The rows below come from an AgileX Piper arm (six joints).
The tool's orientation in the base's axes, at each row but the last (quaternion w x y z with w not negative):
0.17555 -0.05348 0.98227 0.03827
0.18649 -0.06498 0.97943 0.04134
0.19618 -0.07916 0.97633 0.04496
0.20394 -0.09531 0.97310 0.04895
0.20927 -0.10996 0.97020 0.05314
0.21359 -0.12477 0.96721 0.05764
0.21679 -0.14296 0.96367 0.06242
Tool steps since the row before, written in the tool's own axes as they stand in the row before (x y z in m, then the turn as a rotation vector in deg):
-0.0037 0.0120 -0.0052 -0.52 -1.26 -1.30
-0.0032 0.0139 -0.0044 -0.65 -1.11 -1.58
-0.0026 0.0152 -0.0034 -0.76 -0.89 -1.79
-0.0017 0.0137 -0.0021 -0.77 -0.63 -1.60
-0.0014 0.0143 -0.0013 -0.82 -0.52 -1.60
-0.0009 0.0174 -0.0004 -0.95 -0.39 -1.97
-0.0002 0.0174 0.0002 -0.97 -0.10 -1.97
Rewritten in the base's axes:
0.0003 0.0117 0.0068 0.19 -1.32 1.33
-0.0006 0.0136 0.0061 0.19 -1.19 1.64
-0.0015 0.0149 0.0050 0.17 -0.98 1.89
-0.0021 0.0134 0.0034 0.20 -0.70 1.74
-0.0026 0.0139 0.0026 0.22 -0.59 1.76
-0.0040 0.0169 0.0018 0.15 -0.49 2.16
-0.0050 0.0166 0.0009 0.08 -0.21 2.19

